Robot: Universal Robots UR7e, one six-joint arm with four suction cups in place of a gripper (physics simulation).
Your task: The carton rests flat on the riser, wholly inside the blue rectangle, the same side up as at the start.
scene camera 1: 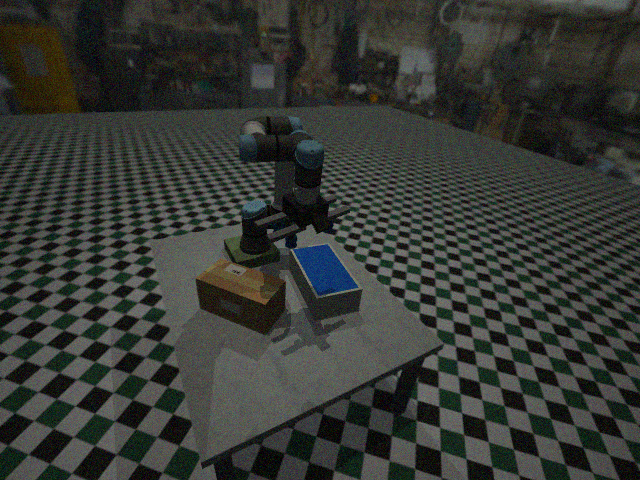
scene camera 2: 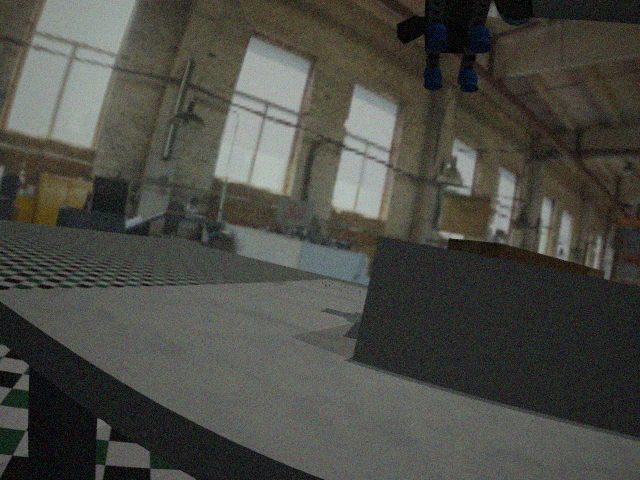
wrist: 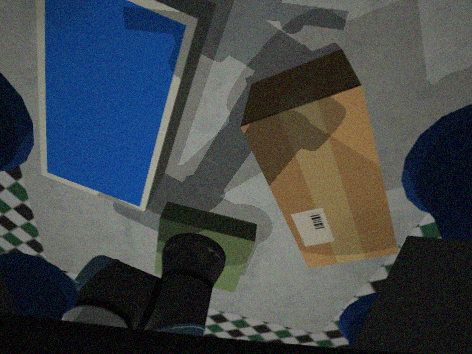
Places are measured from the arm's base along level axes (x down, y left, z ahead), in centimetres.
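Pixels of known places: hand, tool point: (scene camera 2: 454, 68) (wrist: 212, 237); arm's base, link origin: (scene camera 1: 255, 246) (wrist: 194, 254).
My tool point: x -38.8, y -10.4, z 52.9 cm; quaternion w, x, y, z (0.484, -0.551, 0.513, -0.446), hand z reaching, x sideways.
Observation:
Ahead of a thing's pixels: the offset from my tool point to its top centre. Level surfaces: height alone.
The brown carton @(dz -21.3, dx +28.8, dy -12.6 cm) (scene camera 1: 240, 299) (scene camera 2: 527, 256) (wrist: 335, 175) rests flat on the table beside the riser, with its taped, labelled face up. The grey riser @(dz -14.2, dx +32.4, dy +22.9 cm) (scene camera 1: 337, 304) (scene camera 2: 491, 330) (wrist: 157, 150) stands on the table, apart from the carton. On its top the blue rectangle @(dz -14.2, dx +32.4, dy +22.9 cm) (scene camera 1: 326, 268) (wrist: 100, 100) is bare, with a pale border around it. My gripper (scene camera 1: 309, 232) (scene camera 2: 450, 80) hangs in the air above the level of the riser and carton, its blue suction cups pointing down, touching neither. It is open and holds nothing. In scene camera 2 the riser hides most of the carton.
The arm's green base plate (scene camera 1: 251, 254) (wrist: 235, 265) sits near the carton and the riser, toward the table's back. The grey table @(dx +44.4 cm) (scene camera 1: 289, 392) (scene camera 2: 232, 372) has its front edge beyond the carton and riser. Arm shadows fall between them.

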